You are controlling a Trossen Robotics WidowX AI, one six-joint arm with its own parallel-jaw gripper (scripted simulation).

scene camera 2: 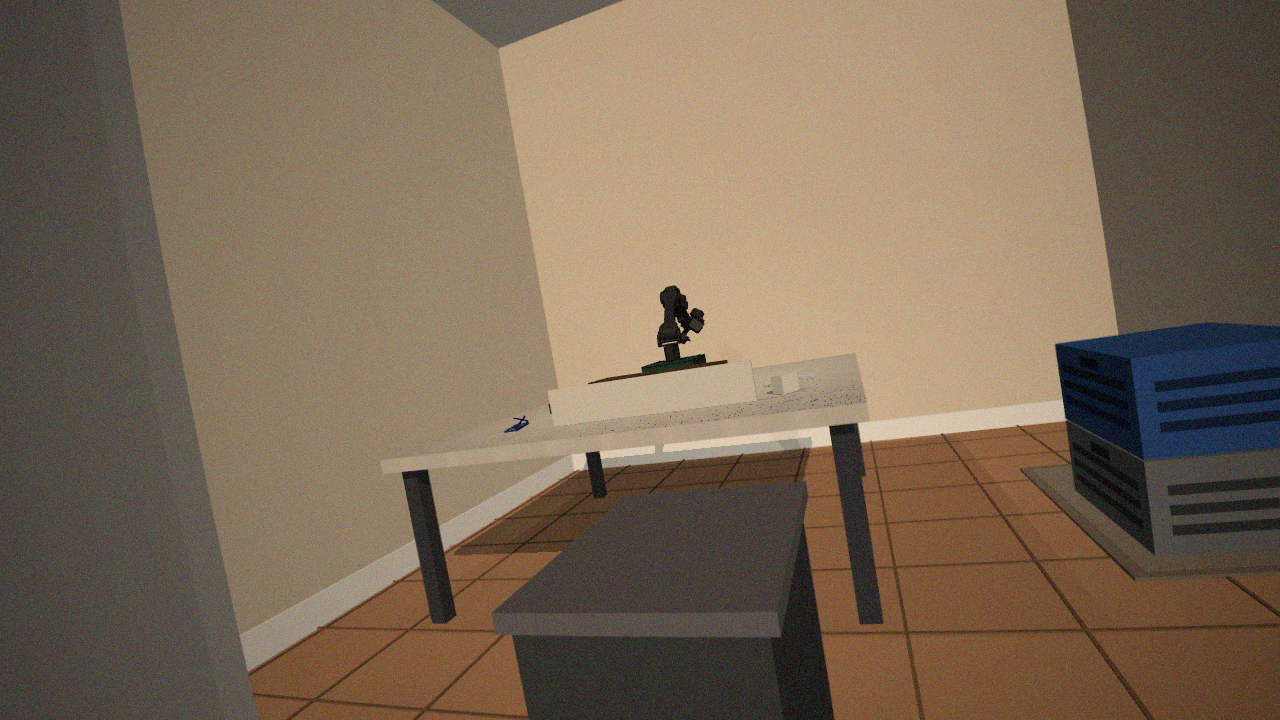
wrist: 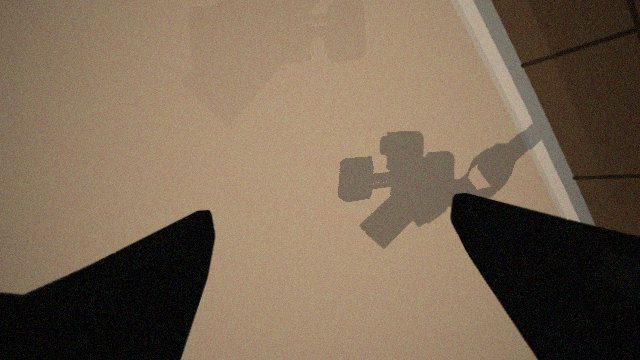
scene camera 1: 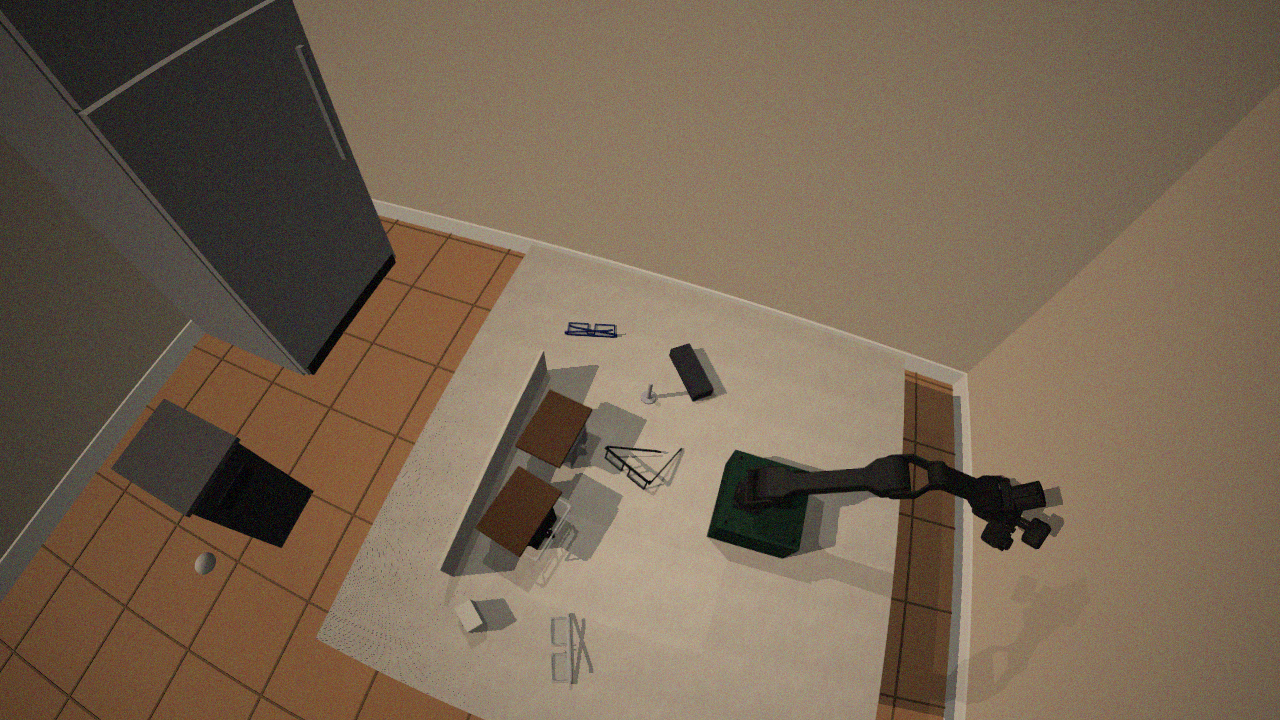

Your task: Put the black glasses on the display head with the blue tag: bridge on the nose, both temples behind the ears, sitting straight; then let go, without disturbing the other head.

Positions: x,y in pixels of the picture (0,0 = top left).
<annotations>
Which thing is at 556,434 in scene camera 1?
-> A display head.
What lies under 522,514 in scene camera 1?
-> A display head.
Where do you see a white backboard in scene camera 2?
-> At 731,383
</annotations>
